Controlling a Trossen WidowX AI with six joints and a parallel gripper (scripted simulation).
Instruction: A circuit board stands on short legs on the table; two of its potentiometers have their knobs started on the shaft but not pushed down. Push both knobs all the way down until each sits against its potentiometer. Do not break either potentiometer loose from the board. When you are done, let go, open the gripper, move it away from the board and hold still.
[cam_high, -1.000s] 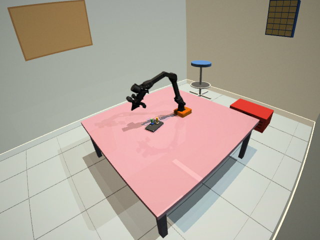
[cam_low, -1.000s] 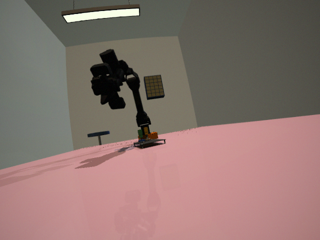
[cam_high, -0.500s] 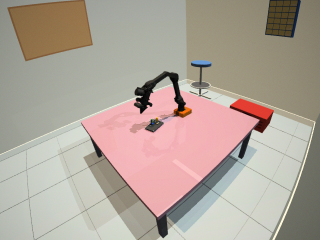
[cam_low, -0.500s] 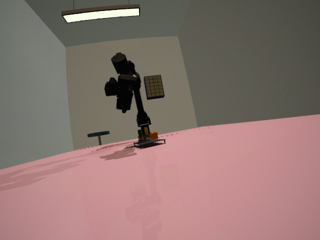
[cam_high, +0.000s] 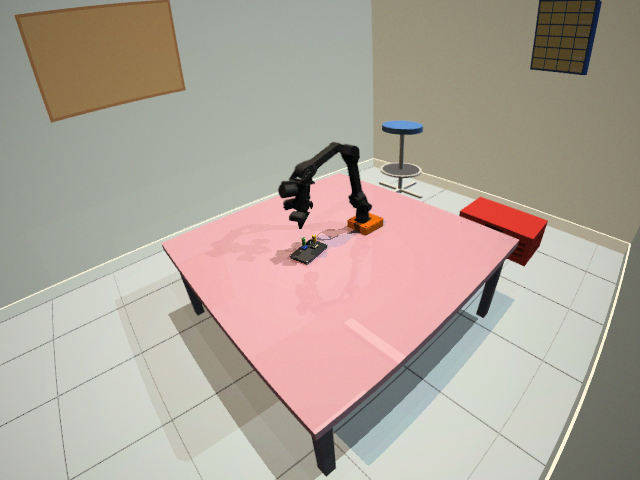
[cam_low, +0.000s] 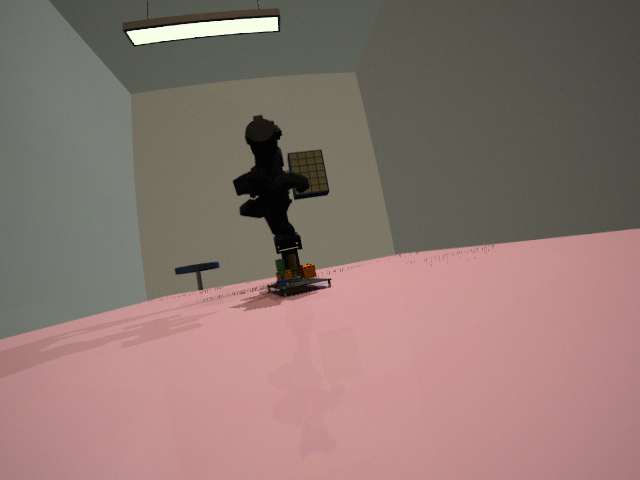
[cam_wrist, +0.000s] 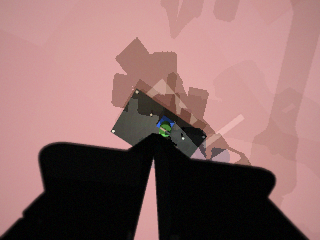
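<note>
Right now my gripper tip is 60 mm above the yellow-brown knob, 50 mm past it and 30 mm to the right of it. Also, from my gripper tip: green knob 70 mm below, 10 mm behind.
</note>
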